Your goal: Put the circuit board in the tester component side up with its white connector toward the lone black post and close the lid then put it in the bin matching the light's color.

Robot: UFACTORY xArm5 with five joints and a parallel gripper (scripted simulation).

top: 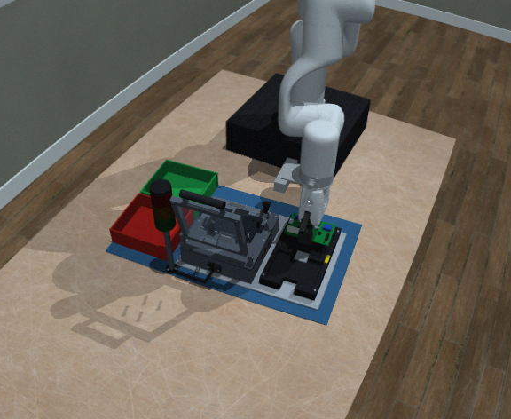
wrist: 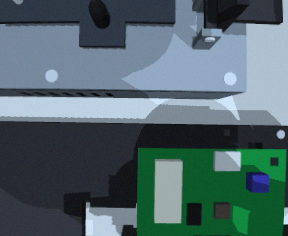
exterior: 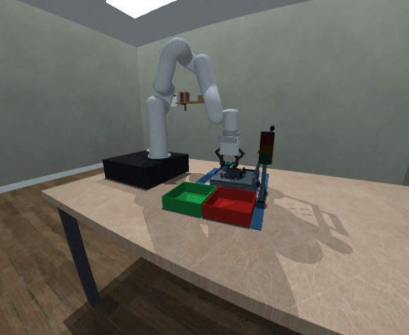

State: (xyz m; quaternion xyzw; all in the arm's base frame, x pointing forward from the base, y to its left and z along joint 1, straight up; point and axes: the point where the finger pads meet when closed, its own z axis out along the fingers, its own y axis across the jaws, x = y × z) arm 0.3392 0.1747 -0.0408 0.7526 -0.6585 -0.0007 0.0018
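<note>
The black latch is 11 cm to the right of my hand, 3 cm above it and 1 cm ahead of it. Also, from my hand: lid: 21 cm ahead, 14 cm to the right, 12 cm above; then green circuit board: right at my hand; then green bin: 37 cm to the right, 5 cm below.
</note>
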